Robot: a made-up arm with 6 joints. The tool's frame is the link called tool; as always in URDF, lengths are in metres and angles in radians. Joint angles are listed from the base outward.
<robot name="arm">
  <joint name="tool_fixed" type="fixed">
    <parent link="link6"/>
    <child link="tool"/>
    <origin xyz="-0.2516 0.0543 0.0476"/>
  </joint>
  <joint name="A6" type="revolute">
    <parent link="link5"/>
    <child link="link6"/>
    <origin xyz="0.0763 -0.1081 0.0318"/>
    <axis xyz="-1 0 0"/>
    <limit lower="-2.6" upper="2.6"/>
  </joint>
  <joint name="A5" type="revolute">
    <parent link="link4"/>
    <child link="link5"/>
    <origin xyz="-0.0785 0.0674 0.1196"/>
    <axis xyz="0 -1 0"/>
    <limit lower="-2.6" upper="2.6"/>
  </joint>
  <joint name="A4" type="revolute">
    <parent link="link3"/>
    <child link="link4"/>
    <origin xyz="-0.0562 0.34 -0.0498"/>
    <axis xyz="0 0 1"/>
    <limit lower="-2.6" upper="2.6"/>
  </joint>
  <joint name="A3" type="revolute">
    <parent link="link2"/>
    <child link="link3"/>
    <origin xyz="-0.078 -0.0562 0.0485"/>
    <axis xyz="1 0 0"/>
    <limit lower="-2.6" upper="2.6"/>
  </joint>
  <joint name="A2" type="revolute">
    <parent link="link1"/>
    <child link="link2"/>
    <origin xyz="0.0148 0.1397 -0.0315"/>
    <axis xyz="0 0 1"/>
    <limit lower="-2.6" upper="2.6"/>
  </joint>
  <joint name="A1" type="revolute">
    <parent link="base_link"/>
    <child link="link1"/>
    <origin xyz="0 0 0.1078"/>
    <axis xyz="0 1 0"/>
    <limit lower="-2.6" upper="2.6"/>
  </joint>
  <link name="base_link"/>
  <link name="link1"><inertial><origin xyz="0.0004 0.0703 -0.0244"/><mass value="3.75"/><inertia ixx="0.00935" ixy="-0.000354" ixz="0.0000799" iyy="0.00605" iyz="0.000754" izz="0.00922"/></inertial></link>
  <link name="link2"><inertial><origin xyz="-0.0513 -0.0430 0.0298"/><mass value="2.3"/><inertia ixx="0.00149" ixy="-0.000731" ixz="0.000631" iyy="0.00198" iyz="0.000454" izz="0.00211"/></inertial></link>
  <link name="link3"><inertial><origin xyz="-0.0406 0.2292 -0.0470"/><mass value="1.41"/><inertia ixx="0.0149" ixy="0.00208" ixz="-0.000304" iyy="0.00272" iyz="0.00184" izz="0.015"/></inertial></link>
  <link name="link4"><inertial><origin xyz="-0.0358 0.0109 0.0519"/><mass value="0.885"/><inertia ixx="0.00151" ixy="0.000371" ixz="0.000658" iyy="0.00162" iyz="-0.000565" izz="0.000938"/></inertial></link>
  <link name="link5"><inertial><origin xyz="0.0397 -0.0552 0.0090"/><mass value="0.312"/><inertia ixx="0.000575" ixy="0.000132" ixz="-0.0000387" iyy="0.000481" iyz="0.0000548" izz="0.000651"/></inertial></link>
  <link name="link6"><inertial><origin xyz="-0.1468 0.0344 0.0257"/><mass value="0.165"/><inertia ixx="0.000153" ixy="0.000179" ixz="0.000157" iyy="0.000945" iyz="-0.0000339" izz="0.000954"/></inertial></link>
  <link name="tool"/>
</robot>
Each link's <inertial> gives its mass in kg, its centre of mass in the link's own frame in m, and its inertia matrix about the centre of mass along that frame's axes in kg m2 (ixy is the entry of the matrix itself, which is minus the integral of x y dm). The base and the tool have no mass. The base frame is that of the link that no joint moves.
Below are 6 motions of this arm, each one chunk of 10 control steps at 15 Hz.
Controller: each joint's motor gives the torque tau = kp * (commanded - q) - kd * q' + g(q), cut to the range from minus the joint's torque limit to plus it. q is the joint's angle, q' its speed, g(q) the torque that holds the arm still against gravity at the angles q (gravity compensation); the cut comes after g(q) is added. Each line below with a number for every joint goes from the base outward.
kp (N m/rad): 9.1 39 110 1.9 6.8 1.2
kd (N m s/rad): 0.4 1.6 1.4 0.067 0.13 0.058
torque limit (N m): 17 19 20 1.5 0.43 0.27
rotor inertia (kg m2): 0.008 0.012 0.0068 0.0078 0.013 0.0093
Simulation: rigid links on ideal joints. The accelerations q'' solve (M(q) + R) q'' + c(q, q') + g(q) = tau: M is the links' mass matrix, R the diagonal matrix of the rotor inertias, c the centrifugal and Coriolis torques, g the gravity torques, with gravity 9.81 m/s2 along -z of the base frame. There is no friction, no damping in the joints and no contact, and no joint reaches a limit. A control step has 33 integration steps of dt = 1/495 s. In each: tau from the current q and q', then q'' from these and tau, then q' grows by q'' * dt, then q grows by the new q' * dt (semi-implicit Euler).
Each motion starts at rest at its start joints. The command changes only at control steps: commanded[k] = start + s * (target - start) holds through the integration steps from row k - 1 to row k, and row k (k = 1, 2, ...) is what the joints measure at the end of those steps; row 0 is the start. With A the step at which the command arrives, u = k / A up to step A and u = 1 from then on. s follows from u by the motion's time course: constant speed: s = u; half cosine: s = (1 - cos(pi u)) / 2; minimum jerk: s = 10 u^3 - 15 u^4 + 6 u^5; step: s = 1 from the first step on.
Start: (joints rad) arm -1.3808 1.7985 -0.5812 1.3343 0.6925 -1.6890
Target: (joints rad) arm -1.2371 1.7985 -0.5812 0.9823 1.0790 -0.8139
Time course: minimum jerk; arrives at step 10
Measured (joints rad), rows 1 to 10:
1: -1.3806 1.7985 -0.5813 1.3338 0.6948 -1.6872
2: -1.3789 1.7985 -0.5819 1.3293 0.7107 -1.6731
3: -1.3736 1.7986 -0.5829 1.3137 0.7535 -1.6268
4: -1.3620 1.7993 -0.5837 1.2784 0.8222 -1.5300
5: -1.3418 1.8005 -0.5839 1.2185 0.9019 -1.3779
6: -1.3132 1.8017 -0.5832 1.1366 0.9760 -1.1855
7: -1.2792 1.8022 -0.5819 1.0438 1.0346 -0.9850
8: -1.2453 1.8009 -0.5802 0.9583 1.0731 -0.8154
9: -1.2175 1.7979 -0.5786 0.9006 1.0888 -0.7092
10: -1.1999 1.7941 -0.5775 0.8841 1.0852 -0.6798

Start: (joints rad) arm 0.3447 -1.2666 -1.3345 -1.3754 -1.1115 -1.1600
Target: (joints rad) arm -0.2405 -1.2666 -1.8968 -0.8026 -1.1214 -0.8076
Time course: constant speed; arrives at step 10
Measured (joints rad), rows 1 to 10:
1: 0.2789 -1.2704 -1.4076 -1.3302 -1.1106 -1.1540
2: 0.2298 -1.2624 -1.4614 -1.2854 -1.1124 -1.1268
3: 0.1816 -1.2631 -1.5178 -1.2229 -1.1153 -1.0848
4: 0.1327 -1.2626 -1.5739 -1.1524 -1.1167 -1.0347
5: 0.0822 -1.2619 -1.6300 -1.0832 -1.1173 -0.9859
6: 0.0298 -1.2615 -1.6860 -1.0217 -1.1181 -0.9440
7: -0.0251 -1.2613 -1.7419 -0.9678 -1.1193 -0.9095
8: -0.0827 -1.2612 -1.7976 -0.9173 -1.1203 -0.8795
9: -0.1427 -1.2612 -1.8533 -0.8656 -1.1212 -0.8501
10: -0.2049 -1.2613 -1.9087 -0.8102 -1.1220 -0.8184

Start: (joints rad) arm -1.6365 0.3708 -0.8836 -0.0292 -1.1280 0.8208
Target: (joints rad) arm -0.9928 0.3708 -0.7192 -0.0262 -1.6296 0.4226
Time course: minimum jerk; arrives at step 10
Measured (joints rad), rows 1 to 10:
1: -1.6368 0.3713 -0.8825 -0.0296 -1.1311 0.8202
2: -1.6369 0.3734 -0.8756 -0.0318 -1.1522 0.8151
3: -1.6303 0.3747 -0.8603 -0.0378 -1.2077 0.7970
4: -1.6048 0.3723 -0.8367 -0.0505 -1.2962 0.7551
5: -1.5468 0.3664 -0.8075 -0.0716 -1.3994 0.6845
6: -1.4469 0.3604 -0.7771 -0.0976 -1.4962 0.5922
7: -1.3057 0.3585 -0.7499 -0.1184 -1.5731 0.4965
8: -1.1358 0.3633 -0.7291 -0.1203 -1.6227 0.4193
9: -0.9609 0.3738 -0.7155 -0.0930 -1.6420 0.3767
10: -0.8087 0.3859 -0.7074 -0.0379 -1.6369 0.3724

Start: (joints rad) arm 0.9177 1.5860 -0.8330 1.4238 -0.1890 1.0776
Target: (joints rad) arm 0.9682 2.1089 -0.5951 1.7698 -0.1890 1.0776
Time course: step
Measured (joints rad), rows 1 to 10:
1: 0.7857 1.8763 -0.5551 1.5968 -0.2180 1.0717
2: 1.0154 2.1975 -0.5241 1.7437 -0.1899 1.0503
3: 1.1037 2.2216 -0.5887 1.6796 -0.1364 1.0430
4: 1.0252 2.1099 -0.6143 1.6118 -0.1616 1.0612
5: 0.9573 2.0762 -0.5895 1.6675 -0.2191 1.0775
6: 0.9598 2.1009 -0.5942 1.7795 -0.2170 1.0806
7: 0.9578 2.1156 -0.5990 1.8524 -0.1795 1.0817
8: 0.9461 2.1135 -0.5960 1.8605 -0.1703 1.0856
9: 0.9471 2.1100 -0.5966 1.8232 -0.1893 1.0882
10: 0.9554 2.1093 -0.5966 1.7721 -0.2004 1.0856

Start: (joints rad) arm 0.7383 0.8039 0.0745 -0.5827 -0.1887 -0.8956
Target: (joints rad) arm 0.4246 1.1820 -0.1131 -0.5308 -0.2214 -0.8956
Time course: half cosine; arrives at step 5
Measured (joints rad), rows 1 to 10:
1: 0.7524 0.8153 0.0568 -0.5944 -0.1912 -0.8951
2: 0.7756 0.8634 0.0138 -0.6417 -0.2037 -0.8908
3: 0.7740 0.9630 -0.0373 -0.7134 -0.2221 -0.8795
4: 0.7242 1.0951 -0.0816 -0.7376 -0.2280 -0.8657
5: 0.6156 1.2106 -0.1047 -0.6405 -0.2148 -0.8622
6: 0.4720 1.2676 -0.1158 -0.4466 -0.1974 -0.8790
7: 0.3315 1.2648 -0.1272 -0.2855 -0.1993 -0.9112
8: 0.2185 1.2290 -0.1347 -0.2677 -0.2214 -0.9403
9: 0.1503 1.1904 -0.1379 -0.3983 -0.2348 -0.9480
10: 0.1298 1.1654 -0.1377 -0.5905 -0.2230 -0.9286

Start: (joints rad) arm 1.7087 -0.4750 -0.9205 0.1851 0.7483 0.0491
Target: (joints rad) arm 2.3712 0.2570 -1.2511 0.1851 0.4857 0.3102
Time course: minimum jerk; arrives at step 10
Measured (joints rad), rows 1 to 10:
1: 1.7077 -0.4725 -0.9220 0.1845 0.7460 0.0494
2: 1.7023 -0.4548 -0.9330 0.1801 0.7314 0.0524
3: 1.6955 -0.4039 -0.9657 0.1644 0.6963 0.0636
4: 1.7056 -0.3089 -1.0228 0.1257 0.6468 0.0910
5: 1.7574 -0.1737 -1.0967 0.0559 0.5958 0.1395
6: 1.8643 -0.0161 -1.1746 -0.0327 0.5526 0.2073
7: 2.0201 0.1362 -1.2407 -0.0950 0.5225 0.2832
8: 2.1990 0.2501 -1.2782 -0.0724 0.5066 0.3488
9: 2.3700 0.3004 -1.2791 0.0483 0.4997 0.3836
10: 2.5183 0.2906 -1.2561 0.2054 0.4943 0.3759

